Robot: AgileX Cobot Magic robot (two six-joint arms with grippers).
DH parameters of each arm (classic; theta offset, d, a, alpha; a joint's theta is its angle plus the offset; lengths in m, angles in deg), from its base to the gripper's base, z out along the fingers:
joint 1: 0 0.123 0 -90
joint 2: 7.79 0 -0.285 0
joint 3: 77.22 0 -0.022 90
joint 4: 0 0.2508 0 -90
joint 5: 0 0 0.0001 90
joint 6: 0 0.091 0 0
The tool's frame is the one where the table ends.
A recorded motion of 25 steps. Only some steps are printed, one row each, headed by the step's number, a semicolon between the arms.
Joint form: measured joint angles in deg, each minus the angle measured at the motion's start. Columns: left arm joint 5, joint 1, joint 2, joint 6, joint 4, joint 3; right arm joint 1, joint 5, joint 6, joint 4, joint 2, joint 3.
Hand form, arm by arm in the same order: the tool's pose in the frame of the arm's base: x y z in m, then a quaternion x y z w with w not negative. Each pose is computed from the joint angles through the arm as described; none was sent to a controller.
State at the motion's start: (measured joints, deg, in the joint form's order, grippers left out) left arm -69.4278 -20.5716 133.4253 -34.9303 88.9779 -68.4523; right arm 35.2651 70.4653 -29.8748 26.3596 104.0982 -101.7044
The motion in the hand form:
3: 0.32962 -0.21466 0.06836 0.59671 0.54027 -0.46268 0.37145; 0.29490 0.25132 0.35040 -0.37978 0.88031 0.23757 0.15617
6: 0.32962 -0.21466 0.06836 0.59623 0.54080 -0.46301 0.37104; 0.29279 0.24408 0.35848 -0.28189 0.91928 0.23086 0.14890
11: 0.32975 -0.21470 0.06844 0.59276 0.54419 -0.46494 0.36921; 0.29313 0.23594 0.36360 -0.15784 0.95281 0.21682 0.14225
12: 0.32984 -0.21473 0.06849 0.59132 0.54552 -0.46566 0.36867; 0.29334 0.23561 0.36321 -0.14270 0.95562 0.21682 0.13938
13: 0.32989 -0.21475 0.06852 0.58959 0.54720 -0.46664 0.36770; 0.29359 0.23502 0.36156 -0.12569 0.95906 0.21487 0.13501
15: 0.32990 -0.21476 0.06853 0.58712 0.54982 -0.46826 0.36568; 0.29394 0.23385 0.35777 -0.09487 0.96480 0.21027 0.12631
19: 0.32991 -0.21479 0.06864 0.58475 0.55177 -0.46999 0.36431; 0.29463 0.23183 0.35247 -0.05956 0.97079 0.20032 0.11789
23: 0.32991 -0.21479 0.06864 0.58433 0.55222 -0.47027 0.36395; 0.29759 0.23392 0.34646 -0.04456 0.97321 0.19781 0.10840
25: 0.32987 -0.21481 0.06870 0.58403 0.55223 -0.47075 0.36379; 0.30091 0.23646 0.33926 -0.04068 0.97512 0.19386 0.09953
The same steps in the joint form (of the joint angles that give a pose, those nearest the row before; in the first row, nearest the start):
3: 0.00 0.00 0.00 -0.05 0.00 0.00; 0.00 0.00 15.01 -2.33 -0.96 0.00
6: 0.00 0.00 0.00 -0.15 0.00 0.00; 0.00 0.00 28.35 -5.72 -2.46 0.00
11: 0.00 0.00 0.00 -0.73 -0.11 0.00; 0.00 0.00 44.43 -10.53 -3.58 0.00
12: 0.00 0.00 0.00 -0.95 -0.17 0.00; 0.00 0.00 46.28 -10.80 -3.58 0.06
13: 0.00 0.00 0.00 -1.25 -0.22 0.00; 0.00 0.00 48.35 -11.24 -3.57 0.35
15: 0.00 0.00 0.00 -1.75 -0.23 0.00; 0.00 0.00 52.06 -12.04 -3.58 1.05
19: -0.06 0.00 0.00 -2.16 -0.28 0.00; 0.00 0.00 56.35 -13.44 -3.58 2.02
23: -0.06 0.00 0.00 -2.25 -0.28 0.00; 0.00 0.00 58.02 -13.45 -2.66 2.01
25: -0.11 0.00 0.00 -2.30 -0.28 0.00; 0.00 0.00 58.35 -13.34 -1.57 2.02

